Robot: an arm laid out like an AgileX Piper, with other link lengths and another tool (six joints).
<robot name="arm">
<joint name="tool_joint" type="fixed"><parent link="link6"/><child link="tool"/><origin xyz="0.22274 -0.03 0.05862" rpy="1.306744 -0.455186 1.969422"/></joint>
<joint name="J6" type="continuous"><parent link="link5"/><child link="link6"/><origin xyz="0.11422 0 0.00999" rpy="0 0 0"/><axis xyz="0.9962 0 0.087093"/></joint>
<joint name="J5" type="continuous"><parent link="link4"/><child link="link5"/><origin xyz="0 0 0" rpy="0 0 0"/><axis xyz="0 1 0"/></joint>
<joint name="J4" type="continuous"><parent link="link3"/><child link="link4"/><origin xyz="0.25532 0 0.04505" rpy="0 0 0"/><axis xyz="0.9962 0 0.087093"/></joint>
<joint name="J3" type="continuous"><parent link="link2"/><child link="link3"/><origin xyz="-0.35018 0 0.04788" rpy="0 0 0"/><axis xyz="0 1 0"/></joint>
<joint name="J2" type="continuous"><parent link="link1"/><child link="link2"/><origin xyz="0 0 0" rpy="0 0 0"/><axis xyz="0 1 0"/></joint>
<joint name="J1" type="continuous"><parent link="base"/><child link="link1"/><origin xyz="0 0 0.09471" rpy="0 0 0"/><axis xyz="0 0 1"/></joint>
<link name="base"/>
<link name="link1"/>
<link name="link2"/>
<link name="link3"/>
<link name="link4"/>
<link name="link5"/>
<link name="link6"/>
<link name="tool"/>
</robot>
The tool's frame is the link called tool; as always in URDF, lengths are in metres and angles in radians. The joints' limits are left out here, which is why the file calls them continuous.
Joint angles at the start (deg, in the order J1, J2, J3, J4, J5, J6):
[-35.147 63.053 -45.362 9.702 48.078 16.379]
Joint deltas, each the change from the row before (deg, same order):
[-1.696 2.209 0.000 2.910 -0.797 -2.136]
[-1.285 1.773 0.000 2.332 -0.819 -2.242]
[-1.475 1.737 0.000 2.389 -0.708 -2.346]
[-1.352 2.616 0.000 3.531 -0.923 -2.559]
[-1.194 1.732 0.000 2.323 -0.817 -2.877]
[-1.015 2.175 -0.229 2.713 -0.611 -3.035]
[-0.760 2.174 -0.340 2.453 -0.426 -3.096]
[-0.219 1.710 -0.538 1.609 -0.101 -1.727]
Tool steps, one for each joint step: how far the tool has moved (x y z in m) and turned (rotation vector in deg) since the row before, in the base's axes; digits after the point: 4 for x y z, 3 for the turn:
[0.0061 -0.0016 -0.0091 2.085 -0.128 -0.692]
[0.0059 -0.0023 -0.0064 1.269 -0.232 -0.161]
[0.0049 -0.0032 -0.0063 1.269 -0.269 -0.344]
[0.0087 -0.0010 -0.0102 2.350 -0.486 -0.602]
[0.0058 -0.0040 -0.0056 0.767 -0.387 0.154]
[0.0077 -0.0027 -0.0068 1.191 -0.391 0.290]
[0.0078 -0.0021 -0.0067 0.995 -0.271 0.681]
[0.0069 -0.0004 -0.0046 0.896 -0.156 0.494]

